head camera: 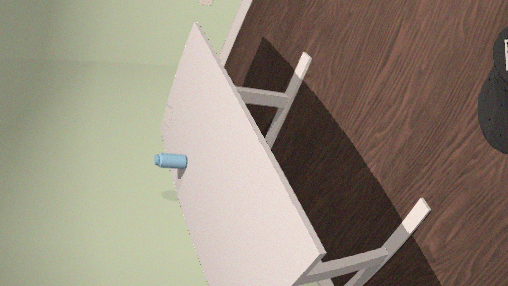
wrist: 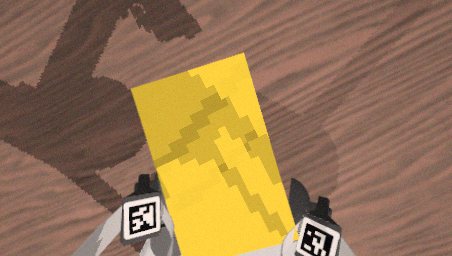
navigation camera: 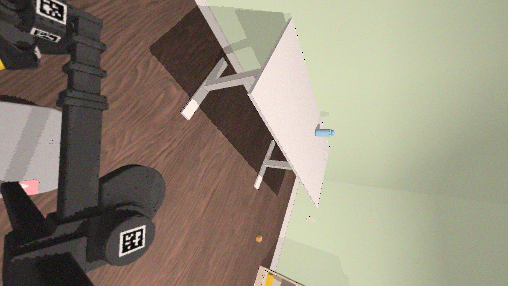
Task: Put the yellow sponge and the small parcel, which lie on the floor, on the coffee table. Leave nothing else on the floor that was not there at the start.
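Frame: origin at the robot's base, x ahead, y left, z up, level; centimetres.
Where they show: gripper, fingertip midpoint: (wrist: 231, 188).
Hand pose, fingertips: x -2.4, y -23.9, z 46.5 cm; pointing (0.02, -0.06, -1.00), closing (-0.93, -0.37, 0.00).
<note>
Things, the pixels of their centre, and the offset from my fingertips. Level surfaces: height alone.
- yellow sponge at the middle of its body: (wrist: 218, 156) dx +2.0, dy -2.2, dz +2.9 cm
- white table at its surface level: dz +25.5 cm
- light blue bottle at the middle of its body: (head camera: 170, 160) (navigation camera: 324, 132) dx -178.4, dy +3.9, dz +33.7 cm
My gripper (wrist: 231, 188) is shut on the yellow sponge (wrist: 215, 150) (navigation camera: 1, 64), with one finger against each long side; in the wrist view the floor lies beneath. In the navigation view part of the sponge shows at the left edge, beside the wrist. A white table (head camera: 240, 165) (navigation camera: 285, 90) with splayed legs stands against the green wall, away from the gripper. A tiny orange-brown box (navigation camera: 259, 239) lies on the floor near the wall; it is too small to tell surely whether it is the small parcel.
A light blue bottle (head camera: 172, 161) (navigation camera: 324, 132) stands on the table near its wall side. A pale open-topped container or shelf (navigation camera: 259, 276) with something yellow shows at the bottom edge. My arm (navigation camera: 80, 150) extends over the floor beside my grey base (navigation camera: 25, 140), where a pink patch (navigation camera: 31, 187) shows.
</note>
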